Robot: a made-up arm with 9 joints.
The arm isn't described. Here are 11 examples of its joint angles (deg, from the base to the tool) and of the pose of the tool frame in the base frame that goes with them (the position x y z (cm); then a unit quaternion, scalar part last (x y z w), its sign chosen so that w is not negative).
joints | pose
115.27 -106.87 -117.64 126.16 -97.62 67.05 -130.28 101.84 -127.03 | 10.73 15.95 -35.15 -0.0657 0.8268 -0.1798 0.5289
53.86 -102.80 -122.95 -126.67 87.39 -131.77 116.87 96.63 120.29 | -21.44 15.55 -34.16 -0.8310 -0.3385 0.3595 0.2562
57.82 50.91 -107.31 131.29 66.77 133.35 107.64 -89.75 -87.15 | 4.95 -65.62 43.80 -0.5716 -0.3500 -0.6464 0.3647
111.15 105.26 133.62 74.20 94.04 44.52 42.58 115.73 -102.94 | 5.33 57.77 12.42 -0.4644 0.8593 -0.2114 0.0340
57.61 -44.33 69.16 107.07 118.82 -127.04 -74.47 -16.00 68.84 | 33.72 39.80 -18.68 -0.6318 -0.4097 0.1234 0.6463
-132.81 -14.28 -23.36 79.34 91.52 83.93 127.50 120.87 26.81 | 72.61 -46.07 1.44 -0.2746 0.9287 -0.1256 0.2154
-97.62 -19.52 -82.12 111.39 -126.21 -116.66 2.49 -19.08 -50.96 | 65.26 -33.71 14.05 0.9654 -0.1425 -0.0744 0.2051
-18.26 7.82 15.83 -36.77 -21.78 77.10 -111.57 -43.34 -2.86 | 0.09 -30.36 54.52 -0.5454 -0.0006 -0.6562 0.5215
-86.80 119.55 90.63 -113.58 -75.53 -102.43 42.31 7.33 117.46 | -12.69 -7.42 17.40 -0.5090 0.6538 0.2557 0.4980
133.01 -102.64 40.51 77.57 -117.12 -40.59 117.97 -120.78 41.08 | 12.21 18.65 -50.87 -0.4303 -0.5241 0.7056 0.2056
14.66 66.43 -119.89 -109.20 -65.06 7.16 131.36 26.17 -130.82 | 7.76 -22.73 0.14 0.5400 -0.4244 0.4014 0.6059
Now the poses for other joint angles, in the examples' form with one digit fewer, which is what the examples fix.
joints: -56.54 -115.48 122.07 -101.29 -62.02 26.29 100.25 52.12 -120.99
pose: -6.6 44.8 50.6 0.727 -0.491 0.467 0.111
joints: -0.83 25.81 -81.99 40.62 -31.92 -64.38 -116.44 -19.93 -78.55
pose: 23.3 -0.6 47.0 0.135 0.335 0.591 0.721
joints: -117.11 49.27 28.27 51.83 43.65 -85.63 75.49 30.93 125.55
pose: 75.3 -24.8 -28.0 0.296 -0.718 0.569 0.271
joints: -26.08 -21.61 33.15 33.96 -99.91 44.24 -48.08 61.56 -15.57
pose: 45.1 -35.1 46.9 -0.511 -0.007 -0.533 0.675
